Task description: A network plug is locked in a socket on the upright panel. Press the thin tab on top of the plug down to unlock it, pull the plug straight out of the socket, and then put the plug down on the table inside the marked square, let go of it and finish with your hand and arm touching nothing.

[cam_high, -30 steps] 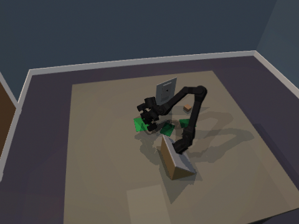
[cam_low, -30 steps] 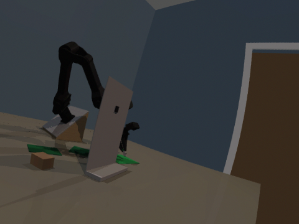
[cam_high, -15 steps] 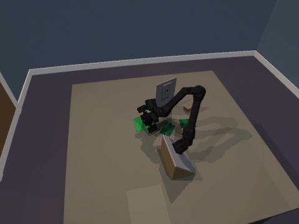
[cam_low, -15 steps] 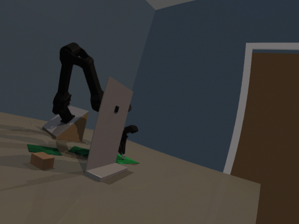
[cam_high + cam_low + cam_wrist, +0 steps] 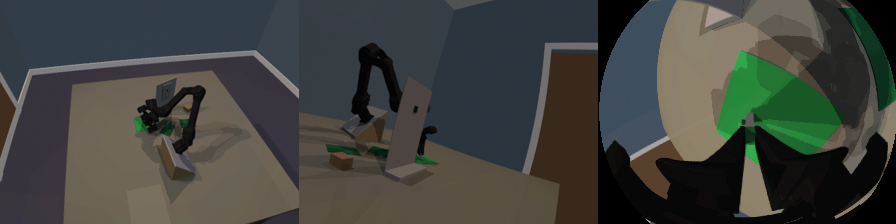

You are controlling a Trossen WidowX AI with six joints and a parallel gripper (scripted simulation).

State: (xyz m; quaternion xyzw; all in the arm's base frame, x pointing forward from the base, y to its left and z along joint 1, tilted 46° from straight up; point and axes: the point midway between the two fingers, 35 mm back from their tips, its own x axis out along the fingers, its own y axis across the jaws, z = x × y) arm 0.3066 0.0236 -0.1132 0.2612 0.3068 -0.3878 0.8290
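The small green plug lies right at my gripper tip. Round my gripper tip: grey upright panel: 18 cm to the right, 10 cm above, 9 cm ahead.
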